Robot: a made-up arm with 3 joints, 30 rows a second.
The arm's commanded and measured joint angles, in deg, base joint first. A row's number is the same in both.
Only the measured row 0 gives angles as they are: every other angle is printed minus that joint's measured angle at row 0.
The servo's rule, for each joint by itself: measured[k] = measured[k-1] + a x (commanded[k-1-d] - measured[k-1]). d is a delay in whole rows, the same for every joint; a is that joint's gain. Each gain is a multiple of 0.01, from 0.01 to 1. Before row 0 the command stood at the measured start. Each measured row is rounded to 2 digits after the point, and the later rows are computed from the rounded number. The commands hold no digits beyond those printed.
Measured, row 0:
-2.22 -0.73 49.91
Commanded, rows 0 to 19:
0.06 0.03 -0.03
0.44 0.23 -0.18
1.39 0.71 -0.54
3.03 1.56 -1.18
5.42 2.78 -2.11
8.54 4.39 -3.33
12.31 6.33 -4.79
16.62 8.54 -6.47
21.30 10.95 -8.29
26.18 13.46 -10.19
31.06 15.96 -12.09
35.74 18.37 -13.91
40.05 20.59 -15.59
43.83 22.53 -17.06
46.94 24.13 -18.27
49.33 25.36 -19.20
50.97 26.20 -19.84
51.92 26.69 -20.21
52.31 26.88 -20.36
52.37 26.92 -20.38
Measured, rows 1 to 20:
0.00 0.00 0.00
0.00 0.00 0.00
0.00 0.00 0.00
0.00 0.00 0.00
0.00 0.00 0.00
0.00 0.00 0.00
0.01 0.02 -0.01
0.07 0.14 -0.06
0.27 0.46 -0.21
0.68 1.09 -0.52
1.39 2.05 -1.03
2.46 3.38 -1.77
3.94 5.06 -2.74
5.84 7.04 -3.93
8.16 9.27 -5.33
10.86 11.66 -6.89
13.89 14.11 -8.55
17.17 16.54 -10.27
20.60 18.85 -11.97
24.08 20.95 -13.60
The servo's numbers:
d 6
a 0.15 0.57 0.32

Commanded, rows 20 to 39:
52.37 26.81 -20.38
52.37 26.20 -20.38
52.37 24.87 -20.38
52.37 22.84 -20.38
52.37 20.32 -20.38
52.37 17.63 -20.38
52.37 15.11 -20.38
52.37 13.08 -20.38
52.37 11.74 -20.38
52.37 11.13 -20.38
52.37 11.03 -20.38
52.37 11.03 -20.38
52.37 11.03 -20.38
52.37 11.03 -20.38
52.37 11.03 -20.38
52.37 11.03 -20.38
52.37 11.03 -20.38
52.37 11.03 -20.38
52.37 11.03 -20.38
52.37 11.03 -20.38
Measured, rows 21 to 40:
27.51 22.76 -15.09
30.78 24.24 -16.41
33.81 25.36 -17.51
36.53 26.12 -18.37
38.90 26.55 -19.01
40.92 26.76 -19.45
42.64 26.79 -19.75
44.10 26.45 -19.95
45.34 25.55 -20.09
46.39 24.01 -20.18
47.29 21.91 -20.24
48.05 19.47 -20.28
48.70 16.98 -20.31
49.25 14.76 -20.33
49.72 13.04 -20.35
50.12 11.95 -20.36
50.46 11.43 -20.37
50.75 11.20 -20.37
50.99 11.10 -20.37
51.20 11.06 -20.37

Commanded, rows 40 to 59:
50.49 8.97 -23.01
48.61 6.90 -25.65
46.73 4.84 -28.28
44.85 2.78 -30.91
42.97 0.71 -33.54
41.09 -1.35 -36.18
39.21 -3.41 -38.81
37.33 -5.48 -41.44
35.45 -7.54 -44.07
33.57 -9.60 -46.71
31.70 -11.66 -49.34
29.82 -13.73 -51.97
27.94 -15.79 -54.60
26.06 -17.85 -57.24
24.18 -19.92 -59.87
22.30 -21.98 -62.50
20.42 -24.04 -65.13
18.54 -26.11 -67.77
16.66 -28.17 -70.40
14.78 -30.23 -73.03
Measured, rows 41 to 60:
51.38 11.04 -20.37
51.53 11.03 -20.37
51.66 11.03 -20.37
51.77 11.03 -20.37
51.86 11.03 -20.37
51.94 11.03 -20.37
51.72 9.86 -21.21
51.25 8.17 -22.63
50.57 6.27 -24.44
49.71 4.28 -26.51
48.70 2.25 -28.76
47.56 0.20 -31.13
46.31 -1.86 -33.59
44.96 -3.92 -36.10
43.53 -5.98 -38.65
42.04 -8.04 -41.23
40.49 -10.10 -43.83
38.89 -12.17 -46.43
37.25 -14.23 -49.04
35.57 -16.29 -51.66

